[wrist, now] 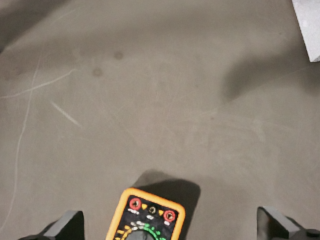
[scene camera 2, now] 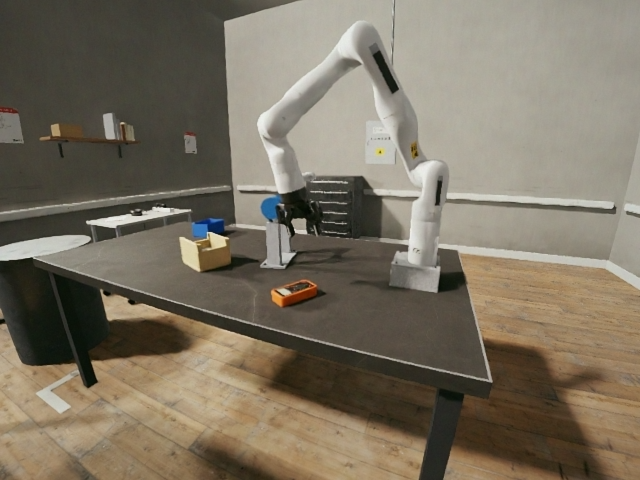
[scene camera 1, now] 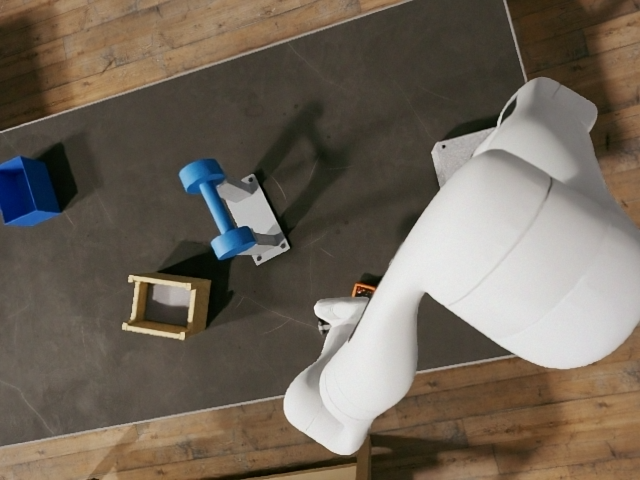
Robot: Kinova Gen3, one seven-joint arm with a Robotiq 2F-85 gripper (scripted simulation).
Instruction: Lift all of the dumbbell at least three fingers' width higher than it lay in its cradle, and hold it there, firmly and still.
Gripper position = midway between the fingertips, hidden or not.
Observation:
In view: the gripper [scene camera 2: 305, 235], a blue dumbbell [scene camera 1: 203, 176] and a grey cradle [scene camera 1: 245, 198].
The grey cradle shows as well in scene camera 2 [scene camera 2: 279, 254]. The wrist view does not show the blue dumbbell: it is out of frame.

